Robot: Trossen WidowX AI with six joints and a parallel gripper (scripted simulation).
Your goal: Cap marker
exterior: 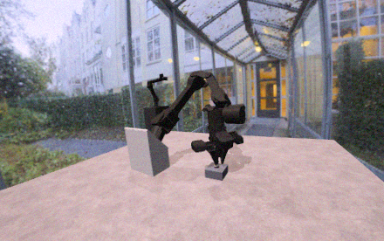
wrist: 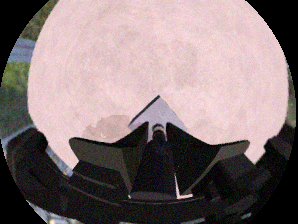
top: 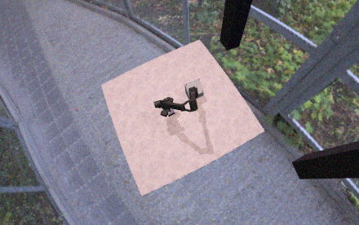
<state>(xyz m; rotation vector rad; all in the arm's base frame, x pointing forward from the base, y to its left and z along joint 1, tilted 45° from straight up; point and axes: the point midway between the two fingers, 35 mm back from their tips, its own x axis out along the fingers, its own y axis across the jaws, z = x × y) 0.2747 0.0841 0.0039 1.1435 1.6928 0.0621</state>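
The dark marker cap lies 10 mm behind my gripper tip, 10 mm to the left of it and 50 mm above it. Round my gripper tip: dark holder block (10 mm behind, 10 mm to the left, 40 mm below).
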